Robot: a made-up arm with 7 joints.
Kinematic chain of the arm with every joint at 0, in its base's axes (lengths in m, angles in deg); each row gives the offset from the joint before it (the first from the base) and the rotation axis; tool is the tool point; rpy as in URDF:
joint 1: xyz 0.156 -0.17 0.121 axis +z
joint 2: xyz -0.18 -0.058 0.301 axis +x
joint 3: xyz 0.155 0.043 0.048 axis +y
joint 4: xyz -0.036 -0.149 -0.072 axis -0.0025 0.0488 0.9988
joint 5: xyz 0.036 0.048 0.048 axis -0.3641 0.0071 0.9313
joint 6: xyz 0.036 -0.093 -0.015 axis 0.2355 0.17 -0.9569
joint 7: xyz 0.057 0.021 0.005 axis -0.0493 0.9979 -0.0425
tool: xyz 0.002 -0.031 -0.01 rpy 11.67 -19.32 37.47
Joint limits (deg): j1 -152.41..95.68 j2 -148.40..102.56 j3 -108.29..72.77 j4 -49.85..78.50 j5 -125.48..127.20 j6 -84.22..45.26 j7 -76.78..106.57
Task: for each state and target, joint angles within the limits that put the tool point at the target. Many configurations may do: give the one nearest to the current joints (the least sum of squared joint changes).
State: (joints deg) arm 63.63 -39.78 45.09 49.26 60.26 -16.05 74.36
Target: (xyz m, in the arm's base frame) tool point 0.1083 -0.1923 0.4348
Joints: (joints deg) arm 47.08 -19.95 49.82 56.31 64.02 -12.78 79.47
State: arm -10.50 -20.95 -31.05 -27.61 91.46 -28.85 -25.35
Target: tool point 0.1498 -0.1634 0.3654
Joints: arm -12.97 -35.01 -23.08 20.19 117.53 -10.10 -30.17
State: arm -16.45 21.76 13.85 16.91 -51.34 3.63 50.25
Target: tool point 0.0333 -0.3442 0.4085
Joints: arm -31.78 -6.19 15.35 27.77 -45.17 -9.41 52.59
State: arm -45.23 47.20 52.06 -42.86 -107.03 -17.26 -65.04
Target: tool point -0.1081 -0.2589 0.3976
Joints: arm -40.12 42.18 72.77 -38.01 -76.38 -2.77 -67.57
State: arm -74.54 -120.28 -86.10 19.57 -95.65 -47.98 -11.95
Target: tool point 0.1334 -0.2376 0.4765
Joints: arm -113.74 -134.92 -98.29 1.57 -125.48 -63.78 -3.92
